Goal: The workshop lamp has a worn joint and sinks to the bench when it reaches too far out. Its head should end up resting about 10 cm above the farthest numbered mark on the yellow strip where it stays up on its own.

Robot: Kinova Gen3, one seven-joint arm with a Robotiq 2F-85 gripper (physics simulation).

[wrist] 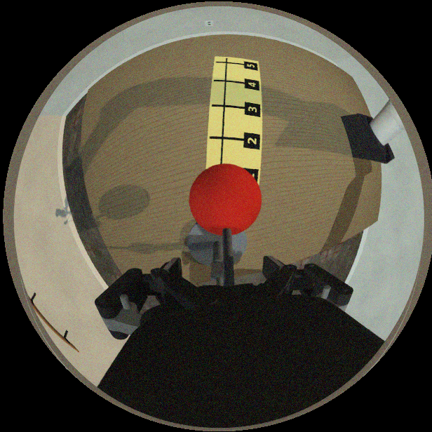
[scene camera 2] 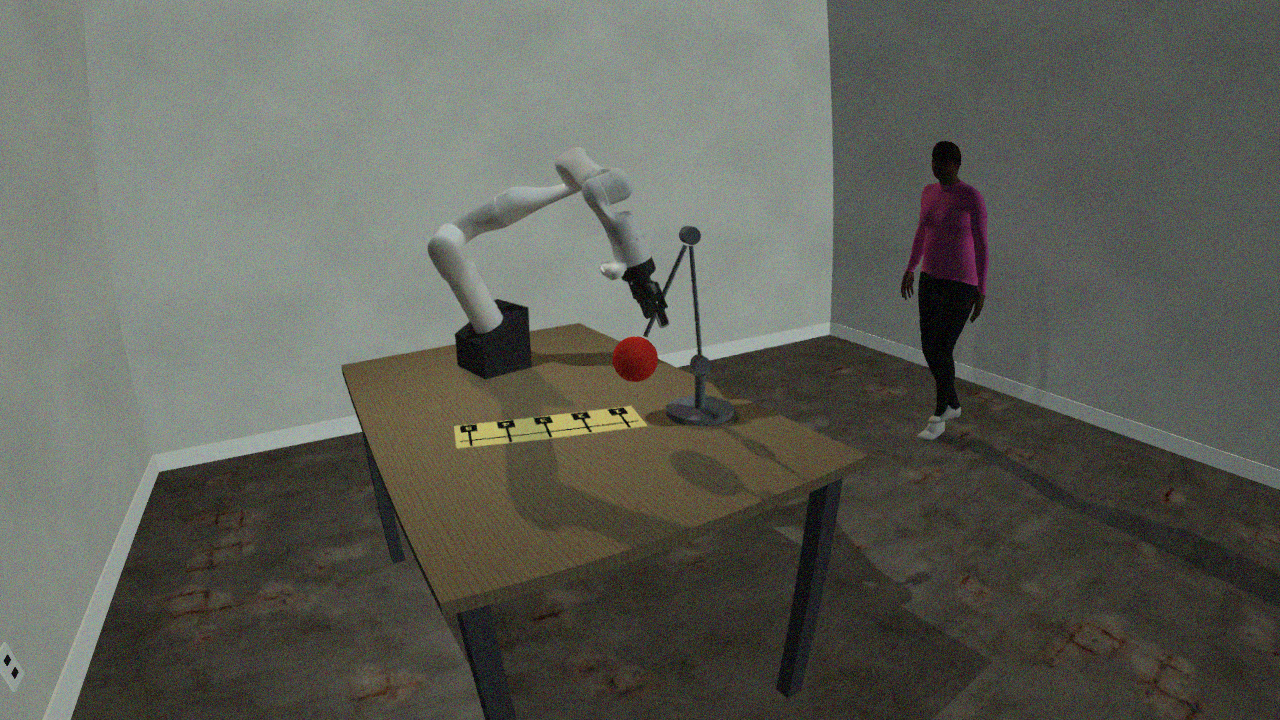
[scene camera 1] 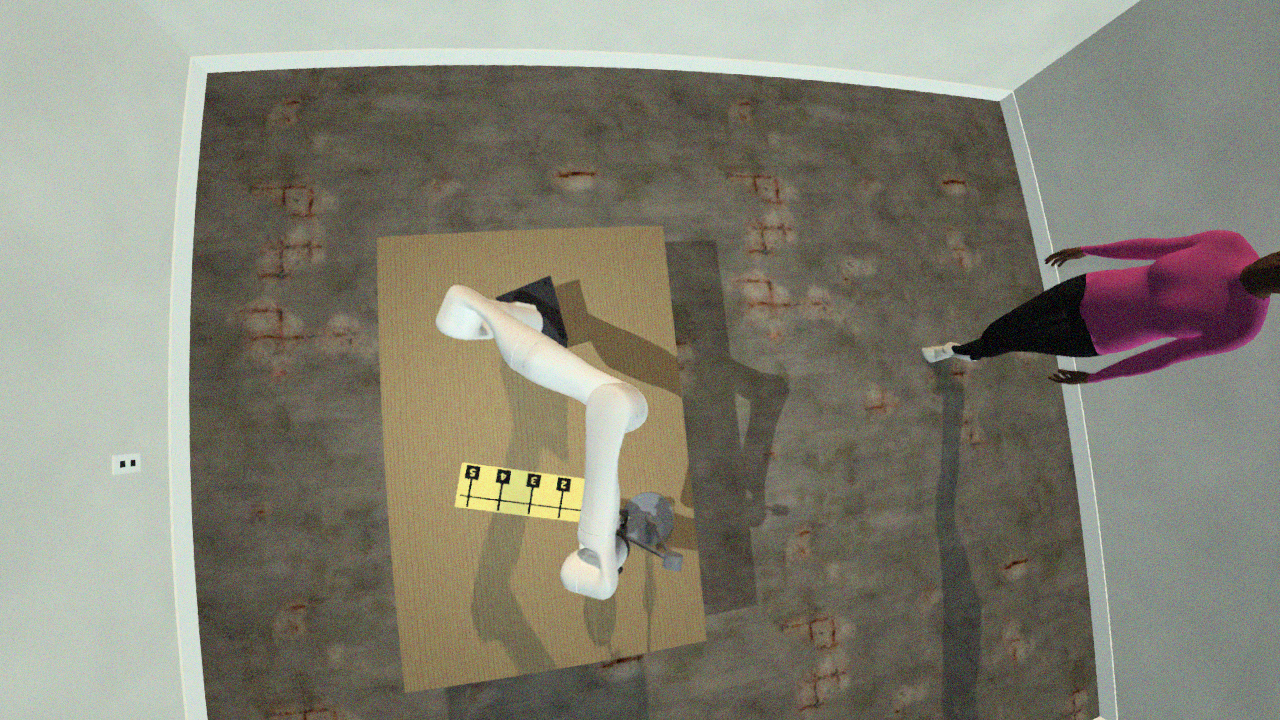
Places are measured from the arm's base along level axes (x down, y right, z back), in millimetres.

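Pixels of known places: gripper, between the fingertips: [scene camera 2: 657, 321] [scene camera 1: 624, 535]; arm's base, origin of its link: [scene camera 2: 489, 324] [scene camera 1: 528, 323].
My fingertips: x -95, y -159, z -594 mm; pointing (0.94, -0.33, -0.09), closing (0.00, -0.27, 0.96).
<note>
Ahead of a thing's pixels: the offset from my fingertips to its top centre. "*": to the spot under its first point. Level surfaces: height alone.
The workshop lamp has a red ball head @(* dx +68, dy +74, dz -18 mm) [scene camera 2: 634, 359] [wrist: 225, 199], thin dark rods, an upper joint @(* dx -191, dy -65, dz -34 mm) [scene camera 2: 689, 235] [scene camera 1: 673, 561] and a round grey base @(* dx +216, dy -85, dz -51 mm) [scene camera 2: 700, 411] [scene camera 1: 656, 512] [wrist: 240, 245]. The head hangs in the air near the strip's mark 1 end; the arm hides it in scene camera 1. The yellow strip @(dx +228, dy +229, dz +110 mm) [scene camera 1: 516, 492] [scene camera 2: 563, 422] [wrist: 237, 122] lies flat, with mark 1 nearest the base and mark 5 farthest. My gripper [scene camera 2: 662, 322] [wrist: 222, 266] is open, above and behind the head. In the wrist view the lamp's rod shows between the fingers; contact cannot be told.
The wooden table @(dx +230 mm) [scene camera 1: 429, 608] [scene camera 2: 537, 546] carries the robot's black mount [scene camera 2: 514, 344] [wrist: 367, 140]. My white arm [scene camera 1: 604, 465] [scene camera 2: 528, 204] reaches over the strip's mark 1 end. A person in a pink top [scene camera 1: 1172, 300] [scene camera 2: 953, 232] stands on the floor away from the table.
</note>
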